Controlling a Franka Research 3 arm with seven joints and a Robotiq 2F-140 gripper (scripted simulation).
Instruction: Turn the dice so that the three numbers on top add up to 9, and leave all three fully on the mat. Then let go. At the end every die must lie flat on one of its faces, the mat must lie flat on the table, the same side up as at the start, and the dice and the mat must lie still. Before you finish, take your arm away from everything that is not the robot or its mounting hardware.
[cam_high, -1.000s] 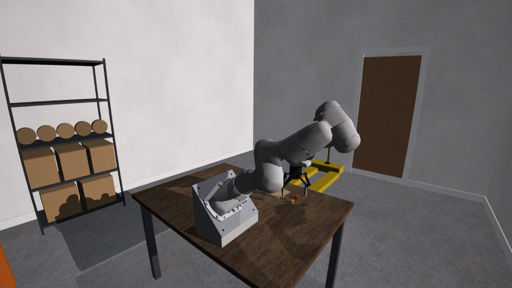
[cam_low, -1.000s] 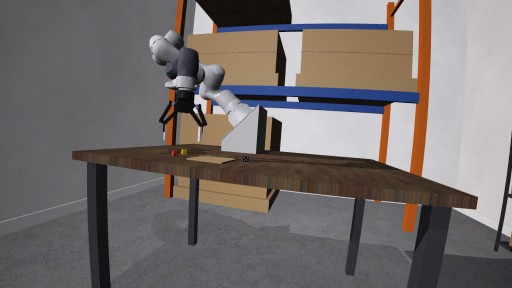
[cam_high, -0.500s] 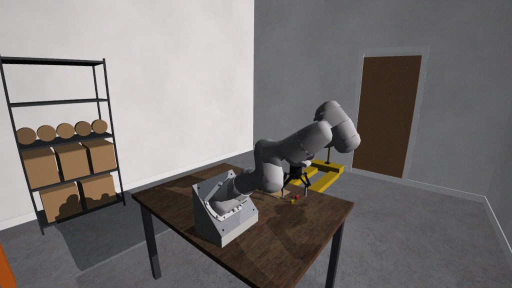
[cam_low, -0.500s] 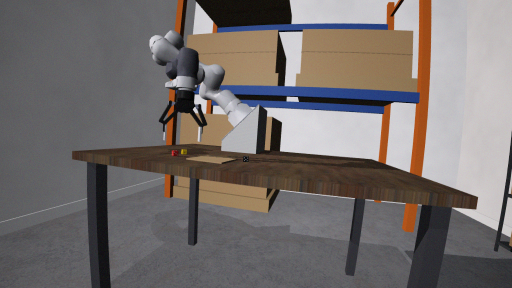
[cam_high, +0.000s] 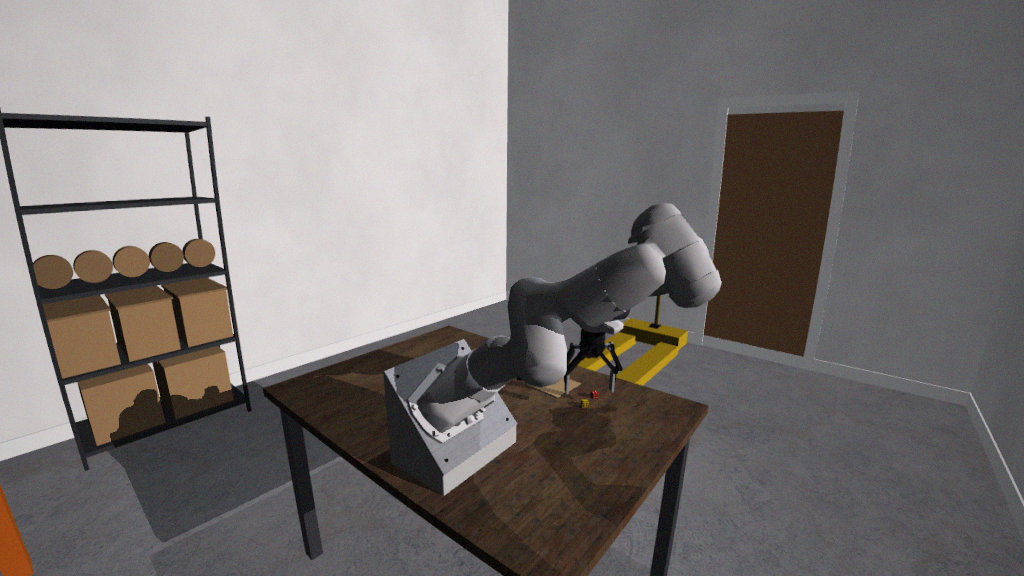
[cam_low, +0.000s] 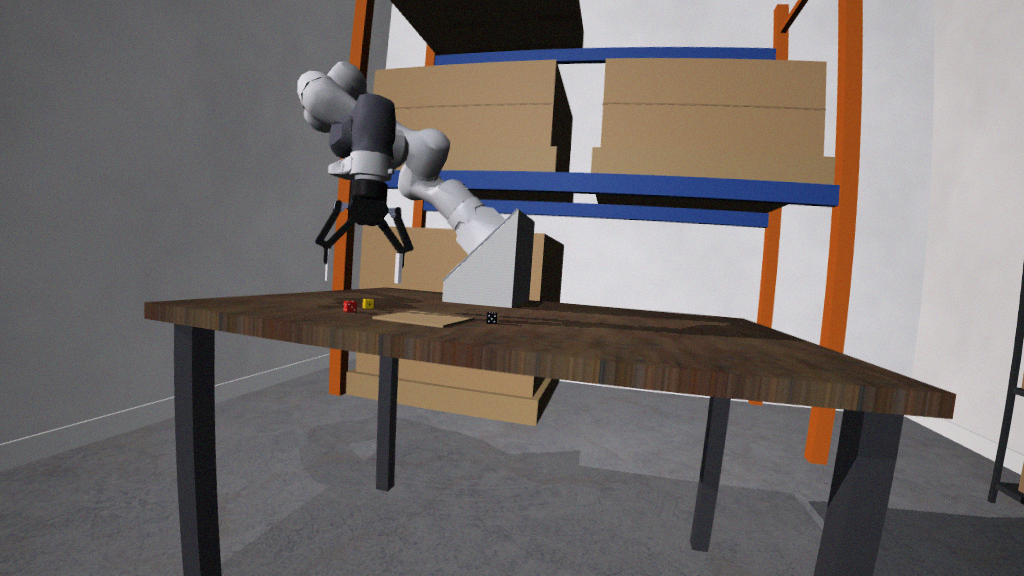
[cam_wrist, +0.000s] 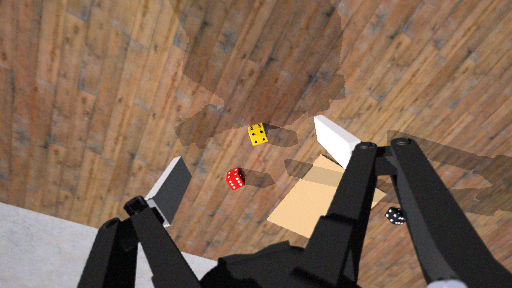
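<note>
My gripper is now 10 mm to the right of the yellow die and 50 mm above it. Also, from my hand: red die 70 mm ahead, 10 mm to the left, 50 mm below; black die 60 mm ahead, 290 mm to the left, 50 mm below; tan mat 80 mm ahead, 160 mm to the left, 60 mm below.
</note>
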